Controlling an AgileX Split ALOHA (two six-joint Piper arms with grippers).
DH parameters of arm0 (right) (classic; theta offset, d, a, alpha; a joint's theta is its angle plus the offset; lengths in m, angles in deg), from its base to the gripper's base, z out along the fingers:
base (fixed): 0 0 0 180
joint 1: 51.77 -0.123 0 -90
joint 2: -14.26 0 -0.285 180
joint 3: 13.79 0 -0.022 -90
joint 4: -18.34 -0.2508 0 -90
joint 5: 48.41 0 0.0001 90
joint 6: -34.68 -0.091 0 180
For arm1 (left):
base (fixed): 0 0 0 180
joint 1: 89.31 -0.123 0 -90
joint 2: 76.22 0 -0.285 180
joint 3: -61.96 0 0.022 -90
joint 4: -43.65 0.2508 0 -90
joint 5: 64.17 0 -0.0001 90
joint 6: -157.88 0.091 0 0
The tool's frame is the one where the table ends.
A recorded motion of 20 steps. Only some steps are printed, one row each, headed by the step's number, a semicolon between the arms.
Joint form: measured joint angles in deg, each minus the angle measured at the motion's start. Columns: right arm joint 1, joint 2, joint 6, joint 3, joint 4, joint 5; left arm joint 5, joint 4, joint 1, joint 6, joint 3, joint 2.
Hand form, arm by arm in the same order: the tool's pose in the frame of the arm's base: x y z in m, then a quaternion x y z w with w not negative. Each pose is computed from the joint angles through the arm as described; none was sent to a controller.
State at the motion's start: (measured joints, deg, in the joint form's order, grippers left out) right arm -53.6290 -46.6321 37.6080 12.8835 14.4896 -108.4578; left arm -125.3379 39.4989 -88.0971 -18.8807 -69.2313 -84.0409
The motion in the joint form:
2: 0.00 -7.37 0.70 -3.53 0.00 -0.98; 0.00 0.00 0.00 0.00 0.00 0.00
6: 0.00 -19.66 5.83 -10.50 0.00 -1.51; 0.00 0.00 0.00 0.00 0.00 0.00
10: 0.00 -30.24 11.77 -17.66 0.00 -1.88; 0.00 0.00 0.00 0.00 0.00 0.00
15: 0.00 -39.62 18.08 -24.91 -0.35 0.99; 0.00 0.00 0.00 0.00 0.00 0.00
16: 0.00 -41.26 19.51 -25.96 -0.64 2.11; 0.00 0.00 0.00 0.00 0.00 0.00
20: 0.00 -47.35 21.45 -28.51 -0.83 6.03; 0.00 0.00 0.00 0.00 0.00 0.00
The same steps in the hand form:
2: 0.1875 0.0114 0.3230 -0.03767 0.96996 0.02874 0.23859; -0.0048 -0.0057 0.2758 0.03467 0.85499 -0.02706 0.51677
6: 0.2382 0.0131 0.3122 -0.08071 0.97827 0.02064 0.18986; -0.0048 -0.0057 0.2758 0.03467 0.85499 -0.02706 0.51677
10: 0.2840 0.0146 0.2990 -0.13126 0.97853 0.01413 0.15829; -0.0048 -0.0057 0.2758 0.03467 0.85499 -0.02706 0.51677
15: 0.3305 0.0164 0.2853 -0.18225 0.96921 0.00664 0.16548; -0.0048 -0.0057 0.2758 0.03467 0.85499 -0.02706 0.51677
16: 0.3389 0.0170 0.2815 -0.19271 0.96633 0.00586 0.17040; -0.0048 -0.0057 0.2758 0.03467 0.85499 -0.02706 0.51677
20: 0.3661 0.0179 0.2584 -0.20592 0.96302 0.00277 0.17375; -0.0048 -0.0057 0.2758 0.03467 0.85499 -0.02706 0.51677

